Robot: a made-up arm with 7 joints.
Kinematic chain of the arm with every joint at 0, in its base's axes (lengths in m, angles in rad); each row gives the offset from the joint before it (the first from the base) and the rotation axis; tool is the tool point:
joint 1: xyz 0 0 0.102 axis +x
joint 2: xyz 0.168 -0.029 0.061 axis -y
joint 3: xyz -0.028 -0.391 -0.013 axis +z
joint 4: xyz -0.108 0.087 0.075 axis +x
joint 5: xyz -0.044 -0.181 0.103 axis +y
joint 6: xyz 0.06 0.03 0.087 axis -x
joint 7: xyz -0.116 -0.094 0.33 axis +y
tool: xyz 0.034 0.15 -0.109
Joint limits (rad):
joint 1: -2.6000..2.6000
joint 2: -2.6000..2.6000
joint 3: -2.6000..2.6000
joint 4: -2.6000..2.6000
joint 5: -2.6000..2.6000
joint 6: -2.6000..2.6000
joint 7: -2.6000..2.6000
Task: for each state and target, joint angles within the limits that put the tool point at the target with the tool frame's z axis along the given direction. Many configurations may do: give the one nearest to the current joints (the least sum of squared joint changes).
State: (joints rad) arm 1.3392 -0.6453 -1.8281 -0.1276 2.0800 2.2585 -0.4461
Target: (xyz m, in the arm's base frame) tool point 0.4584 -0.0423 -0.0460 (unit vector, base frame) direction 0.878 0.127 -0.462
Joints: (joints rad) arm 1.3746 -0.9843 -1.7339 -0.4218 2.3677 2.3325 -0.9667
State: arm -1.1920 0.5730 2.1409 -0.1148 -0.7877 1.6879 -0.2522
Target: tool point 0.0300 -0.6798 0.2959 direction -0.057 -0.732 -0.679
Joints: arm -0.0924 0.6902 2.3163 -0.4360 -0.8456 1.5567 -0.1945
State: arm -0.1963 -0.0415 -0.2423 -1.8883 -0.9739 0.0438 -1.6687
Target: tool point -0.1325 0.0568 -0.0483 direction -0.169 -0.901 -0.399
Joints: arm -0.1200 0.6812 -0.4097 -1.2217 -1.4112 0.6066 -1.6742
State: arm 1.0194 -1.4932 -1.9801 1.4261 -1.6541 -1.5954 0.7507
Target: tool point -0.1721 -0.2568 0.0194 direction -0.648 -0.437 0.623
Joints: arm 0.5408 -1.9764 -1.9972 1.6270 -1.7339 -1.9005 0.3968
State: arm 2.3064 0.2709 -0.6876 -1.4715 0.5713 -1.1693 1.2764
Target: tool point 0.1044 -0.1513 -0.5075 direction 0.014 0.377 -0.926
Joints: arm 2.5344 0.2005 -0.7797 -0.9916 0.6652 -1.1656 0.6635
